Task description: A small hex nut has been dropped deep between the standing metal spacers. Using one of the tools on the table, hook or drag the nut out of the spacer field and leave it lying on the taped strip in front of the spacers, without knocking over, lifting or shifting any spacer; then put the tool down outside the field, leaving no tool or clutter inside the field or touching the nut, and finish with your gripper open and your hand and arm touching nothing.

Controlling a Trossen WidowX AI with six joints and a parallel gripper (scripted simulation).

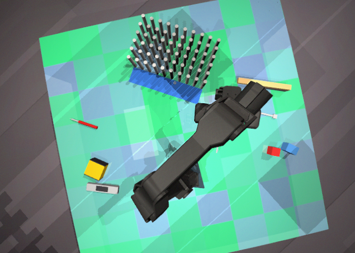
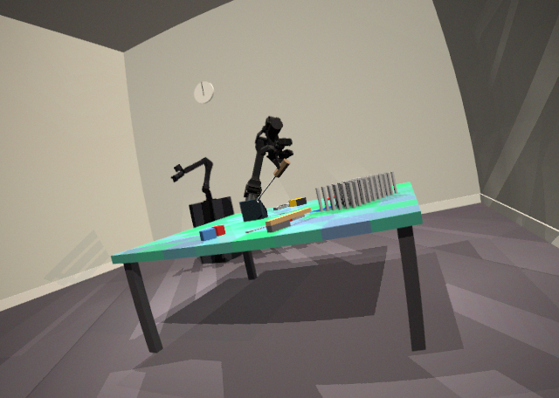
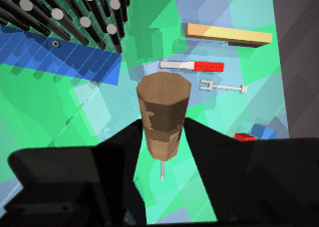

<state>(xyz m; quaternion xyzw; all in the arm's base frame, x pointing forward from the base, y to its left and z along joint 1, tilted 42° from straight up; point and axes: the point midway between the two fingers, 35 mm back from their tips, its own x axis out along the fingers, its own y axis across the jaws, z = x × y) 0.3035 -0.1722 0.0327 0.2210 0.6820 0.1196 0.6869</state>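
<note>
Now: gripper tip 80 mm past the wire hook tool and 70 mm above it. Round my gripper tip: grey fork tool: 10 mm behind, 260 mm to the right, 230 mm below; then hex nut: 170 mm ahead, 170 mm to the left, 230 mm below; then blue taped strip: 170 mm ahead, 210 mm to the left, 230 mm below.
</note>
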